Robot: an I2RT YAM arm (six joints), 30 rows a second.
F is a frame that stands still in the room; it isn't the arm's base.
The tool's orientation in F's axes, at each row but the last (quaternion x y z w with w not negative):
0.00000, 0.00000, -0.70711, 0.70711
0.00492, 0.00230, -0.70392, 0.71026
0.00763, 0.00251, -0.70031, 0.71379
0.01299, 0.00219, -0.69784, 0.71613
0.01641, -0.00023, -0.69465, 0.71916
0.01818, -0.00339, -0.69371, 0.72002
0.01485, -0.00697, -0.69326, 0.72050
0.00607, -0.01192, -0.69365, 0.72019
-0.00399, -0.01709, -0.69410, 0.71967
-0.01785, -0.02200, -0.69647, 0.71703
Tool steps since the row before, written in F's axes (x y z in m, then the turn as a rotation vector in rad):
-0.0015, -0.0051, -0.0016, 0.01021, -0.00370, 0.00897
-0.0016, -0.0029, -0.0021, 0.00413, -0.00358, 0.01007
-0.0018, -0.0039, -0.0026, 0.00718, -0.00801, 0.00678
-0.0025, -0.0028, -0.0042, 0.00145, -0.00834, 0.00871
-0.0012, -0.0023, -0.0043, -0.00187, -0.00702, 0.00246
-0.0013, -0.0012, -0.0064, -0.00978, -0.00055, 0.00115
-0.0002, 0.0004, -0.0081, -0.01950, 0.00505, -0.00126
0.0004, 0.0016, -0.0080, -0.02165, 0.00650, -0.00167
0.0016, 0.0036, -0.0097, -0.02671, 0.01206, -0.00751
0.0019, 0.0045, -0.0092, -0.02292, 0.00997, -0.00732
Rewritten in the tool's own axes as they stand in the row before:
0.0051, -0.0015, -0.0016, 0.00370, 0.01021, 0.00897
0.0029, -0.0016, -0.0021, 0.00351, 0.00414, 0.01009
0.0039, -0.0019, -0.0025, 0.00805, 0.00708, 0.00684
0.0028, -0.0026, -0.0041, 0.00819, 0.00137, 0.00887
0.0024, -0.0014, -0.0042, 0.00689, -0.00205, 0.00267
0.0013, -0.0015, -0.0063, 0.00016, -0.00975, 0.00146
-0.0003, -0.0004, -0.0081, -0.00579, -0.01932, -0.00072
-0.0017, 0.0003, -0.0080, -0.00732, -0.02143, -0.00106
-0.0038, 0.0016, -0.0096, -0.01323, -0.02638, -0.00664
-0.0050, 0.0020, -0.0089, -0.01103, -0.02266, -0.00659

